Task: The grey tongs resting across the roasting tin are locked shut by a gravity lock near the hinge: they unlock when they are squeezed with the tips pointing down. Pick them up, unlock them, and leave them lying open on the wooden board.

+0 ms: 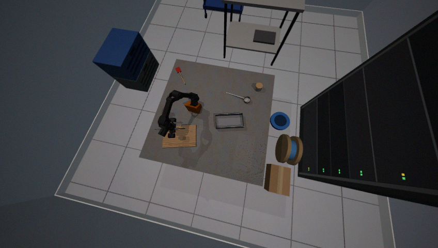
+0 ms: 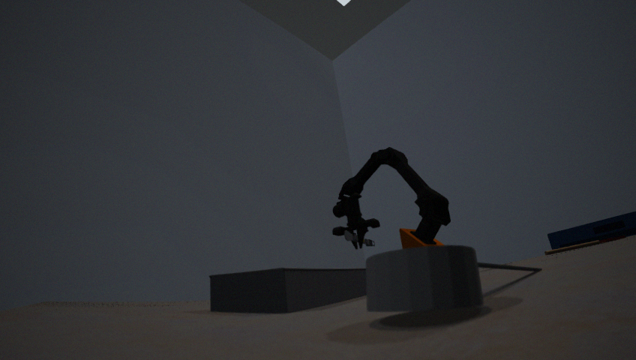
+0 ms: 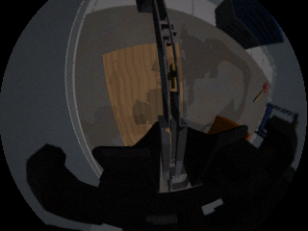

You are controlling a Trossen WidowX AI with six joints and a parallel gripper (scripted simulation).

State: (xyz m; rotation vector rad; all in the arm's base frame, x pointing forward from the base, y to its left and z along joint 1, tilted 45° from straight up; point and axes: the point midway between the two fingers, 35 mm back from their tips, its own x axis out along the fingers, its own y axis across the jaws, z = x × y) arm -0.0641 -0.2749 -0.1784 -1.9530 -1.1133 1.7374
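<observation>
Now: gripper tip 10 mm short of the wooden board, 30 mm to the left of it and 150 mm above it. The rest, counted from my gripper tip: roasting tin (480 mm ahead, 290 mm to the left, 130 mm below).
</observation>
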